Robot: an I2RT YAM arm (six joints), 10 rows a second.
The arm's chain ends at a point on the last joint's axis. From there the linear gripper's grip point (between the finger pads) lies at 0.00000 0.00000 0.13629 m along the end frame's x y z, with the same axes.
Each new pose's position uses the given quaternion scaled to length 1; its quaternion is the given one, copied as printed.
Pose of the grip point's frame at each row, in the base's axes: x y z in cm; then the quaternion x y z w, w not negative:
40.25 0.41 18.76 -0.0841 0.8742 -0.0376 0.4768
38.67 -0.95 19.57 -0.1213 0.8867 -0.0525 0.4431
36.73 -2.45 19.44 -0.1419 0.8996 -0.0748 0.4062
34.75 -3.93 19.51 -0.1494 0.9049 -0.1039 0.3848
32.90 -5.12 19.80 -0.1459 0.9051 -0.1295 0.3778
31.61 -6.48 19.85 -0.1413 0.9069 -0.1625 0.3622
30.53 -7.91 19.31 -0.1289 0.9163 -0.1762 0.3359
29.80 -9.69 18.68 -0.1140 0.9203 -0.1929 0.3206
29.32 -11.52 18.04 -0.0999 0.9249 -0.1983 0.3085
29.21 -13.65 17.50 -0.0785 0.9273 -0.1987 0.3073
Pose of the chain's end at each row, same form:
28.80 0.21 26.15 -0.0841 0.8742 -0.0376 0.4768
27.79 -1.15 27.77 -0.1213 0.8867 -0.0525 0.4431
26.48 -2.19 28.42 -0.1419 0.8996 -0.0748 0.4062
24.84 -2.93 28.81 -0.1494 0.9049 -0.1039 0.3848
23.06 -3.43 29.08 -0.1459 0.9051 -0.1295 0.3778
22.03 -3.86 29.18 -0.1413 0.9069 -0.1625 0.3622
21.52 -4.69 29.02 -0.1289 0.9163 -0.1762 0.3359
21.16 -5.85 28.49 -0.1140 0.9203 -0.1929 0.3206
21.00 -7.36 28.00 -0.0999 0.9249 -0.1983 0.3085
21.02 -9.28 27.48 -0.0785 0.9273 -0.1987 0.3073

